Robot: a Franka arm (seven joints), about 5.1 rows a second.
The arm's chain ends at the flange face. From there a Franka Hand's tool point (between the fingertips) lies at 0.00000 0.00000 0.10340 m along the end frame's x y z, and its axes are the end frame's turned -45 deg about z.
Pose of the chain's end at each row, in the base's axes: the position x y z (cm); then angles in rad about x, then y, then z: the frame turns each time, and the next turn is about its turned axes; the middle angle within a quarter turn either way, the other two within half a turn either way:
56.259 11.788 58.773 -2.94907 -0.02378 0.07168
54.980 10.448 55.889 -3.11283 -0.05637 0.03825
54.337 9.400 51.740 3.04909 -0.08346 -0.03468
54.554 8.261 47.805 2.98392 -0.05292 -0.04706
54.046 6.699 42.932 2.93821 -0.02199 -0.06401
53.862 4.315 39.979 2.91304 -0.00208 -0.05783
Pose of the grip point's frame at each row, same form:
56.013 13.766 48.627 -2.94907 -0.02378 -0.71372
54.397 10.745 45.570 -3.11283 -0.05637 -0.74715
53.475 8.448 41.480 3.04909 -0.08346 -0.82008
54.007 6.640 37.608 2.98392 -0.05292 -0.83246
53.819 4.611 32.808 2.93821 -0.02199 -0.84941
53.840 1.972 29.908 2.91304 -0.00208 -0.84323

